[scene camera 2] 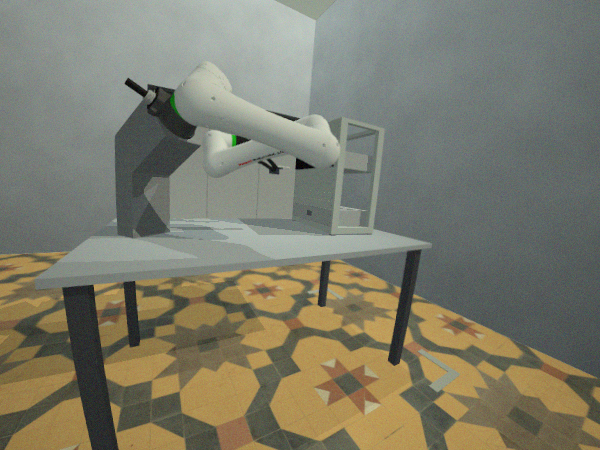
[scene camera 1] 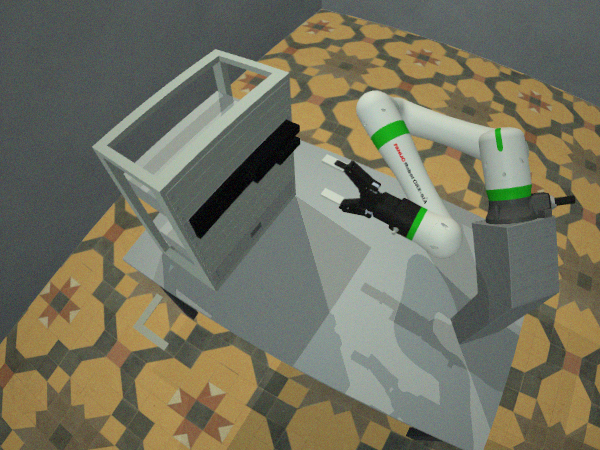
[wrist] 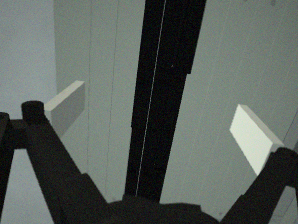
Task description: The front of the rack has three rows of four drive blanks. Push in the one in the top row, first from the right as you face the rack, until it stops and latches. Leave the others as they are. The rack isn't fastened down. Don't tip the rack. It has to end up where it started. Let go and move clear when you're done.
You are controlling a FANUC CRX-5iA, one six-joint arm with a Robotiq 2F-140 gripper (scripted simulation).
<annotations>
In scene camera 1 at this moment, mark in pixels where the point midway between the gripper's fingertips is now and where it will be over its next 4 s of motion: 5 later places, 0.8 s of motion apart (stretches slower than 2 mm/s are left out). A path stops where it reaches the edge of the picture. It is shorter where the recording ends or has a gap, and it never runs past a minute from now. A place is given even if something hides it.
My gripper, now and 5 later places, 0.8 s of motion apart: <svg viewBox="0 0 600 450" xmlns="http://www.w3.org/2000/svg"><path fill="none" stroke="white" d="M323 176L323 186L316 182L307 154L294 140L287 137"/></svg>
</annotations>
